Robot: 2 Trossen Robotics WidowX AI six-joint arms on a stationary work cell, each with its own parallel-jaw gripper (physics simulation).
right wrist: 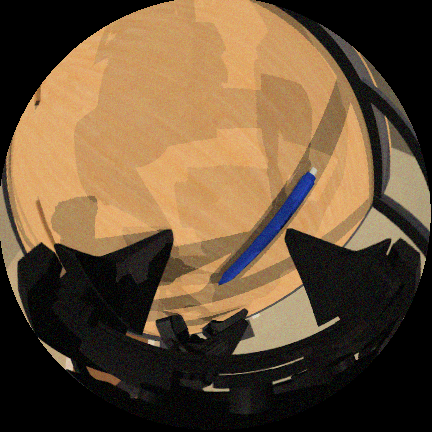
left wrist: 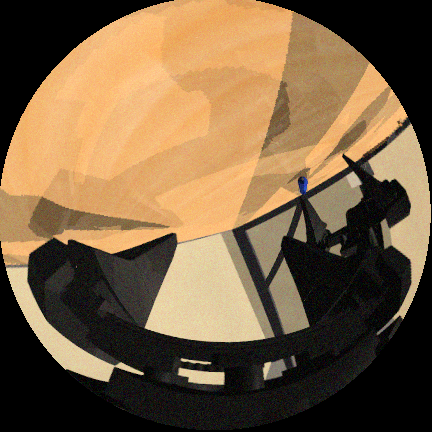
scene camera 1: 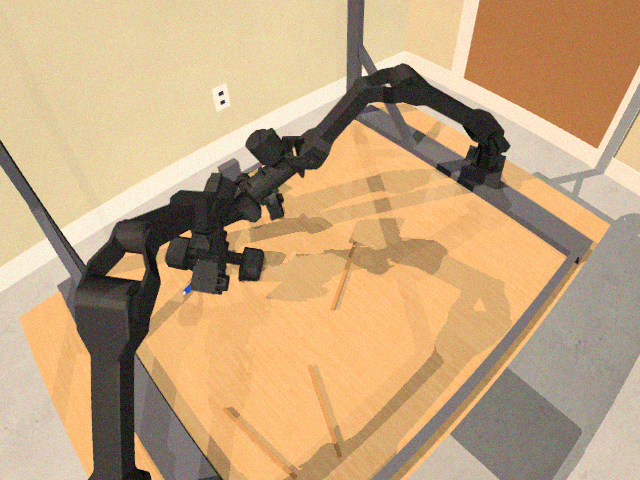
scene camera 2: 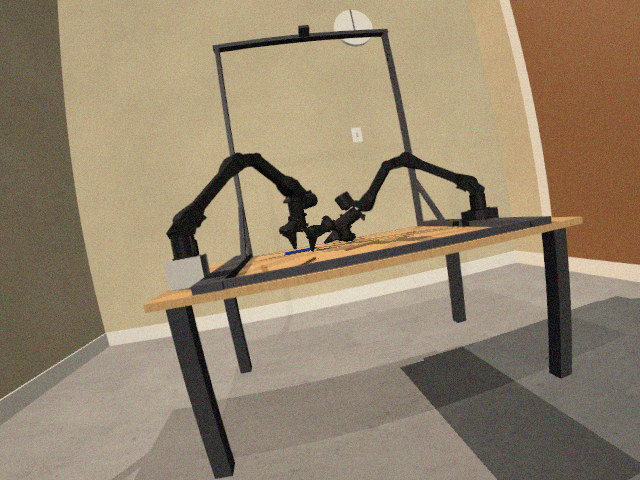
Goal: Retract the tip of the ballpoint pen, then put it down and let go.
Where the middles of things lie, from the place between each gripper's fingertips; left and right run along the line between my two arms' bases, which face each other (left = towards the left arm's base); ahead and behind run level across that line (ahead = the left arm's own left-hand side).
The blue ballpoint pen (right wrist: 306, 181) is 30 mm behind my right hand and 10 mm to the right of it.
My left hand is 7 cm short of the blue ballpoint pen, 11 cm to the left of it and 2 cm above it.
